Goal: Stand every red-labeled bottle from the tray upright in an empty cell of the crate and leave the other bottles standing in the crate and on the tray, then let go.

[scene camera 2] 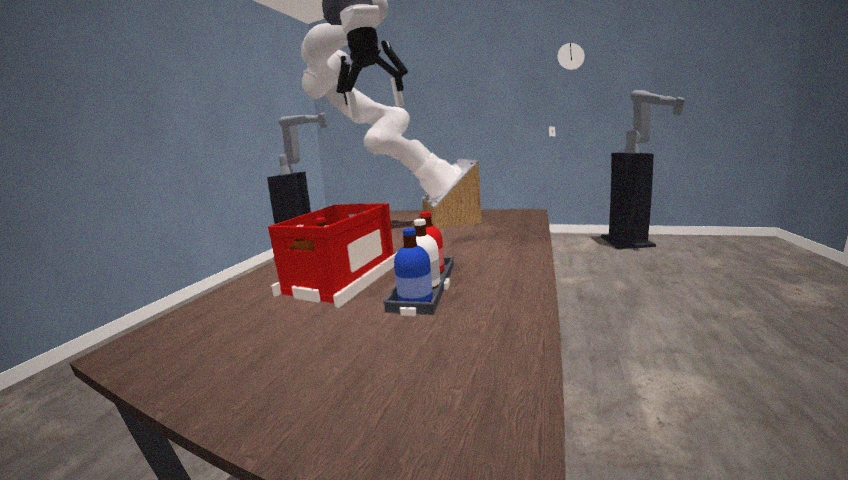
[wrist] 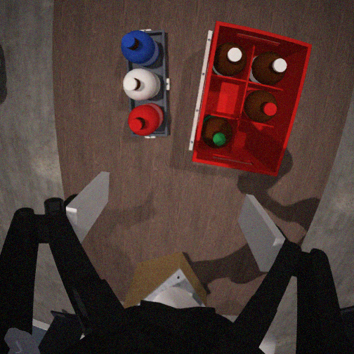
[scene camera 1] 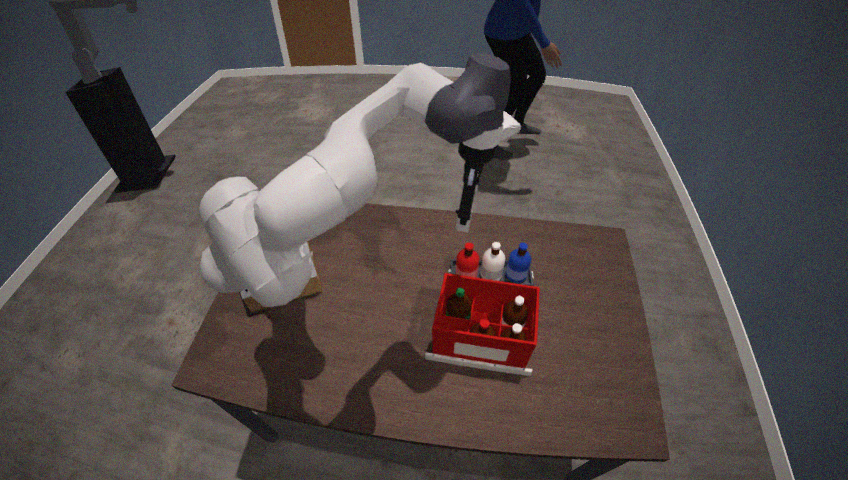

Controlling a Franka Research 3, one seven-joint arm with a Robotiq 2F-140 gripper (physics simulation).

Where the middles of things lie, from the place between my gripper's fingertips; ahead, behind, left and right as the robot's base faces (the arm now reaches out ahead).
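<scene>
From the green-capped bottle (wrist: 216,132), my hand is 6 cm to the left, 1 cm past and 34 cm above. There's also a white bottle (scene camera 2: 424,240), and counting from my hand it's 12 cm ahead, 10 cm to the left and 34 cm below. As for the blue bottle (scene camera 2: 412,267), that's a good way ahead of my hand, a bit to the left of it and well below it.
</scene>
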